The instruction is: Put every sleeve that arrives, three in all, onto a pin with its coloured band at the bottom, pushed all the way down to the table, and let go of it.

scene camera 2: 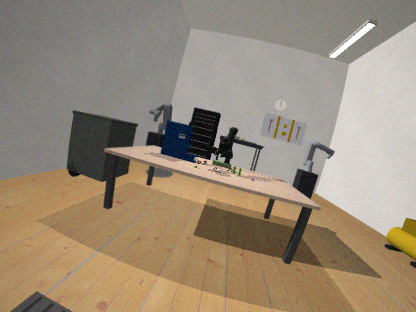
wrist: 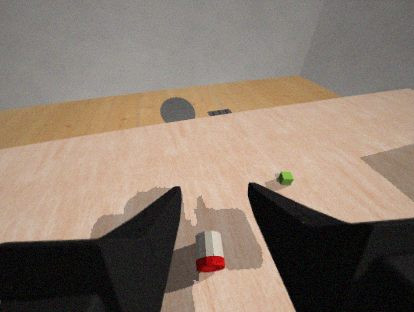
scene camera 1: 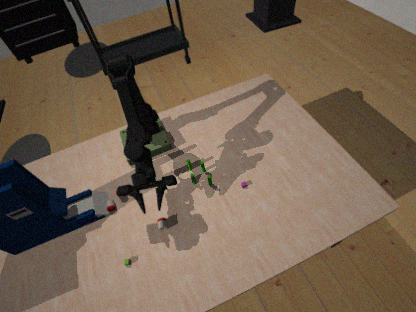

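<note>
A white sleeve with a red band [scene camera 1: 161, 223] [wrist: 209, 250] lies on its side on the table, its red end towards the arm. My gripper [scene camera 1: 152, 210] [wrist: 214, 190] is part-way open and empty, above and beyond this sleeve in the wrist view. A second red-banded sleeve [scene camera 1: 111, 207] is at the mouth of the blue chute. A third sleeve [scene camera 1: 119, 192] shows as a bit of red beside the gripper, mostly hidden by it; its pose is unclear. Several bare green pins [scene camera 1: 202, 166] [scene camera 2: 239, 172] stand upright, right of the arm in scene camera 1.
The blue dispenser [scene camera 1: 30, 215] [scene camera 2: 177, 141] stands left of the arm with its chute rails towards the sleeves. A lime cube [scene camera 1: 127, 262] [wrist: 286, 178] lies near the front left in scene camera 1. A magenta cube [scene camera 1: 244, 185] lies right of the pins. The arm stands on a green base plate [scene camera 1: 162, 143].
</note>
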